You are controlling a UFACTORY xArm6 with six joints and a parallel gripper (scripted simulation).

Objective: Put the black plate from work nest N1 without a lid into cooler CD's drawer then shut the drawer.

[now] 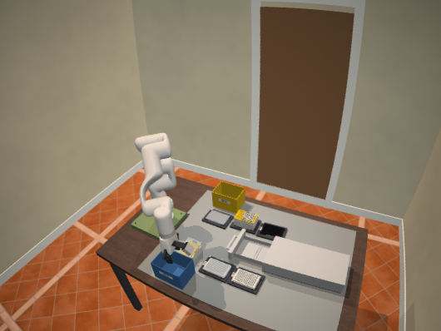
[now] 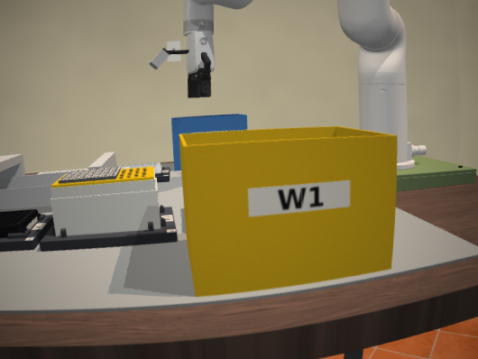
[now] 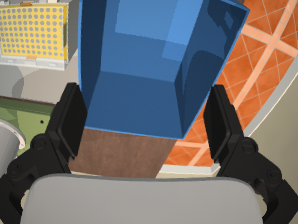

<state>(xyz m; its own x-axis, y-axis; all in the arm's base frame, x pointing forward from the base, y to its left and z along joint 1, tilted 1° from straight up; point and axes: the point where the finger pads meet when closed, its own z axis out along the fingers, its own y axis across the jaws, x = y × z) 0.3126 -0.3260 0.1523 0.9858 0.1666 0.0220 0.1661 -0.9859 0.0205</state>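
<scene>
My hand is 500 mm to the right of the black plate, 350 mm short of it and 160 mm above it. Also, from my hand: blue bin (140 mm below, 20 mm behind, 10 mm to the right); cooler drawer (310 mm to the left, 300 mm ahead, 150 mm below); tip box (500 mm to the left, 170 mm ahead, 120 mm below).
</scene>
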